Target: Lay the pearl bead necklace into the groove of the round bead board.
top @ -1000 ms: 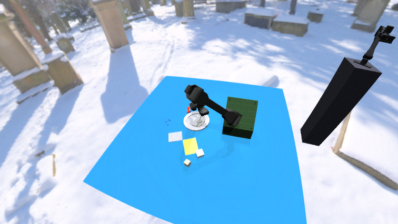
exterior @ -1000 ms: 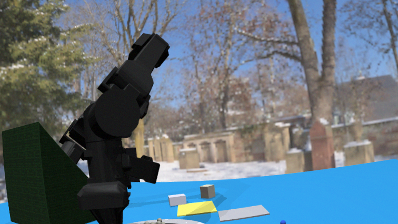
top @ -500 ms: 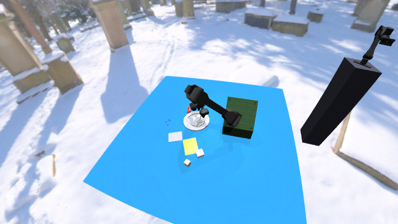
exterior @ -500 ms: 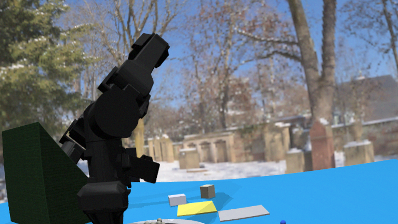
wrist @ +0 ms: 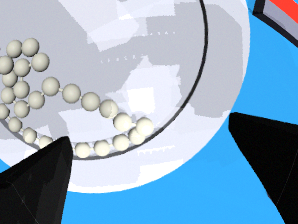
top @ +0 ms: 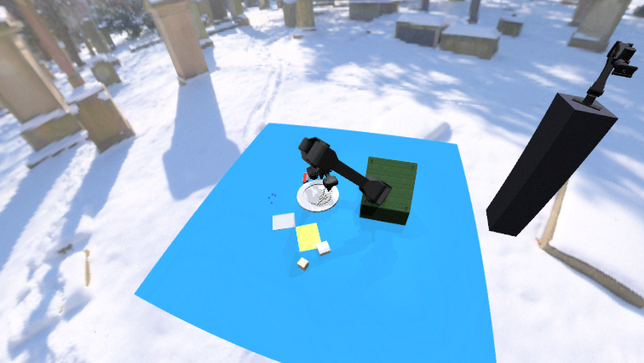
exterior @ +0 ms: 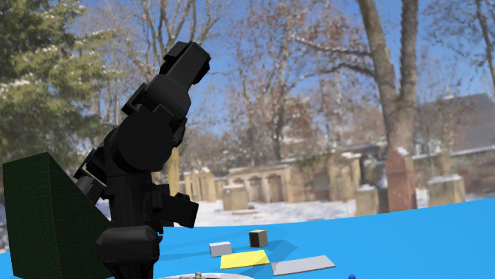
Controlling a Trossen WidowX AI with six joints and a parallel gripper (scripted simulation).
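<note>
Right now my gripper tip is 60 mm to the right of the round white bead board, 20 mm short of it and 10 mm above it. The rest, counted from my gripper tip: red object (120 mm ahead, 50 mm to the right, 20 mm below); then grey tile (250 mm to the left, 100 mm ahead, 20 mm below); then white strip (220 mm to the right, 160 mm ahead, 20 mm below).
</note>
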